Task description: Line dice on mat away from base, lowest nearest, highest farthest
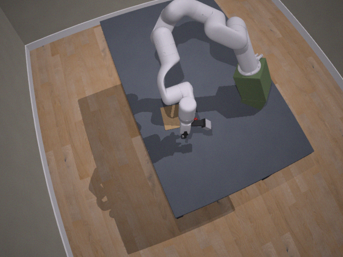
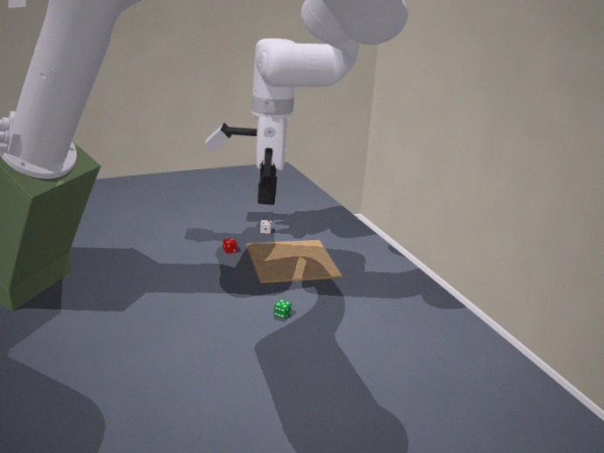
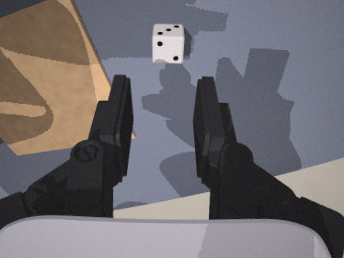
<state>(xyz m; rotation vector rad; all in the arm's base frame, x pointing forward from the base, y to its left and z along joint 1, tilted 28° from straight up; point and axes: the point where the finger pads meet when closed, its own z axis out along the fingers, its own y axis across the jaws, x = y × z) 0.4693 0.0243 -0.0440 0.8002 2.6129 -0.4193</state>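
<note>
My gripper is now 8 cm above the white die. From my hand the other things lie so: mat (12 cm to the right, 9 cm below, 3 cm behind); then red die (10 cm behind, 8 cm below, 4 cm to the right); then green die (26 cm to the right, 14 cm behind, 8 cm below).
</note>
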